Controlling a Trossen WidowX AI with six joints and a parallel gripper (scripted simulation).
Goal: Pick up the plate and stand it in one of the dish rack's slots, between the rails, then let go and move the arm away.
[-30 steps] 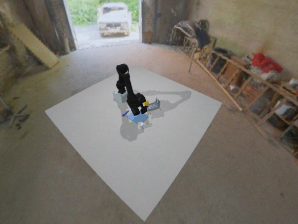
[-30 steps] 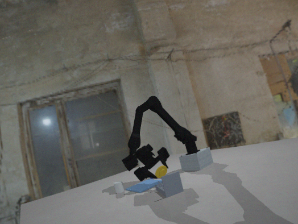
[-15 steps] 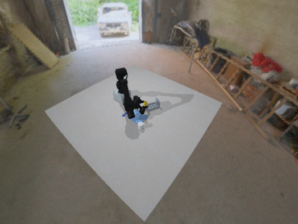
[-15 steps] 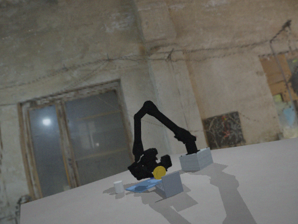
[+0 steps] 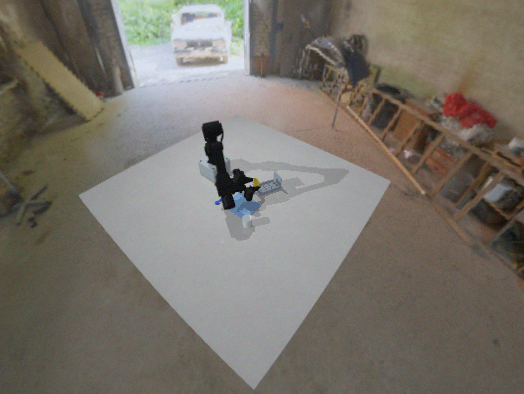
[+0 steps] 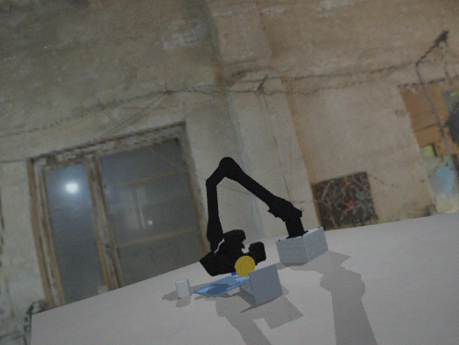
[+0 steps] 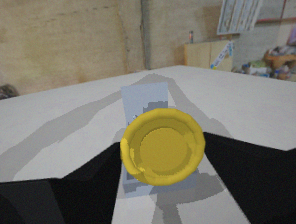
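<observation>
Now: gripper tip 5 cm to the right of the grey dish rack, 4 cm above it and 3 cm short of it. The rest, counted from my gripper tip: yellow plate: 1 cm to the right; blue mat: 13 cm to the right, 6 cm below, 2 cm behind; small blue utensil: 16 cm to the right, 13 cm behind, 6 cm below.
</observation>
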